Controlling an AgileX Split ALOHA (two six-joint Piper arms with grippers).
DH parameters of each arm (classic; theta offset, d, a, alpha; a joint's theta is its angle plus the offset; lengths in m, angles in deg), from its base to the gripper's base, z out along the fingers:
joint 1: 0 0.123 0 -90
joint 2: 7.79 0 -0.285 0
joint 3: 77.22 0 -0.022 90
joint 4: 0 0.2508 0 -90
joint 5: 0 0 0.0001 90
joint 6: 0 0.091 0 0
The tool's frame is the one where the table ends.
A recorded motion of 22 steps. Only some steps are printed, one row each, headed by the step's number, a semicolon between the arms.
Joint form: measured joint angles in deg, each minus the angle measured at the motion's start. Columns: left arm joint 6, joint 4, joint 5, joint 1, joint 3, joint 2; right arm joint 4, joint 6, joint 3, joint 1, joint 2, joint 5.
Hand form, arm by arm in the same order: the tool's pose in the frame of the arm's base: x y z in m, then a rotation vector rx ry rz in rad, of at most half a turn. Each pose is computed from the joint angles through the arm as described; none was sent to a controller.
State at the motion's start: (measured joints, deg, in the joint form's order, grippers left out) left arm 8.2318 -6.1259 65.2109 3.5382 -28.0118 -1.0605; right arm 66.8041 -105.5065 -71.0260 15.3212 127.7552 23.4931
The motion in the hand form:
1: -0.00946 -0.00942 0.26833 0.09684 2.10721 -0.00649; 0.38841 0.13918 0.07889 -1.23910 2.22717 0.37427
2: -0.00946 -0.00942 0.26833 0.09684 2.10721 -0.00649; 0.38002 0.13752 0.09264 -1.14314 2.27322 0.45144
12: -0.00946 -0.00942 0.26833 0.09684 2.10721 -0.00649; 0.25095 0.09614 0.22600 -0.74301 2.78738 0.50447
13: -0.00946 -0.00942 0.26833 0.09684 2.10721 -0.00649; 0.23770 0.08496 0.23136 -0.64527 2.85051 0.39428
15: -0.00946 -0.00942 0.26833 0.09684 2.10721 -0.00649; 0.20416 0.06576 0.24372 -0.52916 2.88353 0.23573
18: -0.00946 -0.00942 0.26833 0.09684 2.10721 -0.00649; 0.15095 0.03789 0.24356 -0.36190 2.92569 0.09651
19: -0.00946 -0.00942 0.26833 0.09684 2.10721 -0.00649; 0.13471 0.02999 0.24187 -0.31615 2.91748 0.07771
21: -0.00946 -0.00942 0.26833 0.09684 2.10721 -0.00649; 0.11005 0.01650 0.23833 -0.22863 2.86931 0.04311
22: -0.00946 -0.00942 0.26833 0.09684 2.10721 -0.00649; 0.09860 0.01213 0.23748 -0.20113 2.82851 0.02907
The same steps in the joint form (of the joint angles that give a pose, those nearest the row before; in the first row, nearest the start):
1: 0.00 0.00 0.00 0.00 0.00 0.00; 0.07 3.34 1.46 -0.53 -2.66 1.45
2: 0.00 0.00 0.00 0.00 0.00 0.00; 0.42 8.40 3.49 -0.88 -5.61 3.70
12: 0.00 0.00 0.00 0.00 0.00 0.00; -41.57 76.17 18.40 -0.93 -42.24 28.83
13: 0.00 0.00 0.00 0.00 0.00 0.00; -48.18 84.59 20.17 -0.98 -45.83 30.15
15: 0.00 0.00 0.00 0.00 0.00 0.00; -56.85 94.40 24.83 -0.98 -54.82 32.97
18: 0.00 0.00 0.00 0.00 0.00 0.00; -63.78 102.75 33.49 -2.78 -67.83 37.82
19: 0.00 0.00 0.00 0.00 0.00 0.00; -64.60 103.58 36.25 -4.06 -72.30 38.80
21: 0.00 0.00 0.00 0.00 0.00 0.00; -65.87 103.93 40.62 -7.47 -80.24 39.26
22: 0.00 0.00 0.00 0.00 0.00 0.00; -66.40 103.93 42.39 -8.64 -84.44 39.25

